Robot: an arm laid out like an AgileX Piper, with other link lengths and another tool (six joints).
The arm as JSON. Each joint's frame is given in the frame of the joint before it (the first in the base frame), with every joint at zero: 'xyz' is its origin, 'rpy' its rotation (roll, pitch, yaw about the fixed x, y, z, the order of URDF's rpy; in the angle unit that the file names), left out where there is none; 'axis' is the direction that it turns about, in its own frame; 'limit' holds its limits. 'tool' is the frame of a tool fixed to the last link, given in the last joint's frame.
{
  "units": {
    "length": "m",
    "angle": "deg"
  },
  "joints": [
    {
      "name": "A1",
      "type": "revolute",
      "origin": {
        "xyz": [
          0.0,
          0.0,
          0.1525
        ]
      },
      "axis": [
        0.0,
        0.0,
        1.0
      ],
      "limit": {
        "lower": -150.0,
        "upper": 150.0
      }
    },
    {
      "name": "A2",
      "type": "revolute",
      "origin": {
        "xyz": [
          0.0,
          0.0,
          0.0
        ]
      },
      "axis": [
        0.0,
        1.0,
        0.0
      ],
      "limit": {
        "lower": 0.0,
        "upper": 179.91
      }
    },
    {
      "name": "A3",
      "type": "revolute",
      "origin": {
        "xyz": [
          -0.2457,
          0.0,
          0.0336
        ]
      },
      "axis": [
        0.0,
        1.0,
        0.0
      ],
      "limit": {
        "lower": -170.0,
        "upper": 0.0
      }
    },
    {
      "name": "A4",
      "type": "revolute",
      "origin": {
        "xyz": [
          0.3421,
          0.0,
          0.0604
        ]
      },
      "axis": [
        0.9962,
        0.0,
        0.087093
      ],
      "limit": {
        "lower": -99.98,
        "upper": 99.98
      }
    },
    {
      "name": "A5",
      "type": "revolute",
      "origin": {
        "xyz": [
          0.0,
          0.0,
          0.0
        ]
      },
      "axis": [
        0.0,
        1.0,
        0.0
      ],
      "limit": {
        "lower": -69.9,
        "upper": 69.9
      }
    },
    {
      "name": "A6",
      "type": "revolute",
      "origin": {
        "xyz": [
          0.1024,
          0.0,
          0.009
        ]
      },
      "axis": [
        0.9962,
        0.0,
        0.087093
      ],
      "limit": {
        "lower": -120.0,
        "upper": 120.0
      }
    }
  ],
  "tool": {
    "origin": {
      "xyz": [
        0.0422,
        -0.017,
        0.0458
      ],
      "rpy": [
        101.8,
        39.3,
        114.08
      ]
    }
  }
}
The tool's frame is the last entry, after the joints.
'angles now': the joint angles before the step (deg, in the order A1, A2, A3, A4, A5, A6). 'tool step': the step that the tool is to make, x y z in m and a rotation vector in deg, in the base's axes. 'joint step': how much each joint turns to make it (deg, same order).
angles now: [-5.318, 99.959, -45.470, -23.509, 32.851, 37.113]
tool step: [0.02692, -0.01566, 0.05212, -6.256, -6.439, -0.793]
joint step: [-0.001, -3.545, -3.723, -9.162, 2.405, 7.006]
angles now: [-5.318, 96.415, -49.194, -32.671, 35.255, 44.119]
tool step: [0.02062, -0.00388, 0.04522, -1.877, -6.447, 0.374]
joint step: [-0.001, -3.226, -3.028, -2.090, 0.001, 1.063]
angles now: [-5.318, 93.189, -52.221, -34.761, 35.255, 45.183]
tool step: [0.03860, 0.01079, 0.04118, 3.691, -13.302, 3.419]
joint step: [-0.001, -0.456, -4.102, 2.190, -10.031, 0.000]
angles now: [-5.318, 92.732, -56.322, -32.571, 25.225, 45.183]
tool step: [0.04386, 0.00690, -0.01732, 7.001, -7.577, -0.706]
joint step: [0.126, 9.627, -7.218, 1.562, -9.727, 5.700]
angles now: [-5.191, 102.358, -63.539, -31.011, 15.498, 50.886]
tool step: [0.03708, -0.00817, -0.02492, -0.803, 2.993, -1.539]
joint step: [0.000, 11.037, -11.182, -0.129, 3.582, 0.099]
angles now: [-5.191, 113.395, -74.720, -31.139, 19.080, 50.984]
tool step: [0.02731, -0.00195, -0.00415, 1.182, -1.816, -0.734]
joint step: [0.000, 5.932, -7.440, 1.524, -0.224, 0.001]
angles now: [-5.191, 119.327, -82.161, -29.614, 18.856, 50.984]
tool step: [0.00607, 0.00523, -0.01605, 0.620, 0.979, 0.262]
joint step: [0.544, 2.907, -1.865, 0.712, -0.037, -0.117]
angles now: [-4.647, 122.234, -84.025, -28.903, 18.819, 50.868]
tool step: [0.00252, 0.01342, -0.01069, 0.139, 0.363, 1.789]
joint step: [1.202, 1.210, -0.002, 0.002, -0.999, -0.248]
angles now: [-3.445, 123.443, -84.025, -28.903, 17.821, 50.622]
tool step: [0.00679, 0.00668, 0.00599, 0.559, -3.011, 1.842]
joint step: [0.263, 0.001, -0.091, 0.101, -3.354, -0.404]
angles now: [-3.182, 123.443, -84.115, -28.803, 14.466, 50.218]
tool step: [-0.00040, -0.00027, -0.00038, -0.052, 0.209, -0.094]
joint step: [0.000, -0.001, 0.001, -0.001, 0.235, 0.001]
